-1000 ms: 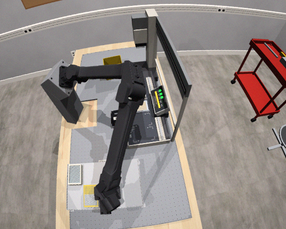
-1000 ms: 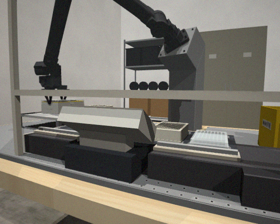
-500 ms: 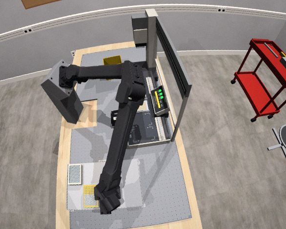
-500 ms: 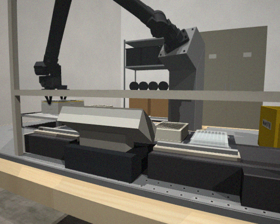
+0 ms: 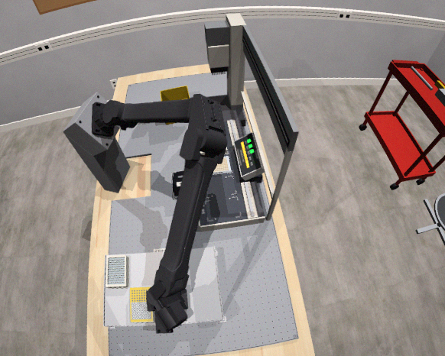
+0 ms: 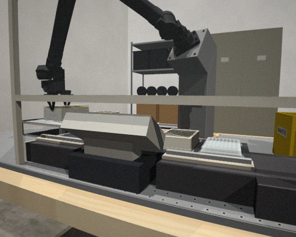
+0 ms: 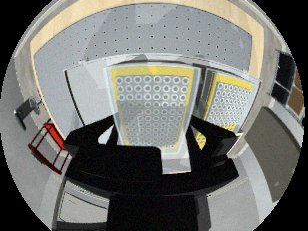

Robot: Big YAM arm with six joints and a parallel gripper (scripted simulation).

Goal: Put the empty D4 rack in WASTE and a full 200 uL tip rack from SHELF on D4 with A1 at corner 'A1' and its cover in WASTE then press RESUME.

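Right now the shelf unit is 8 cm to the left of my hand, 6 cm below it and 1 cm behind it. From my hand the other things lie so: clear cover: 1 cm above; black spare nest: 43 cm to the left, 32 cm ahead, 11 cm below; frame post: 52 cm ahead, 12 cm above, 6 cm to the left.
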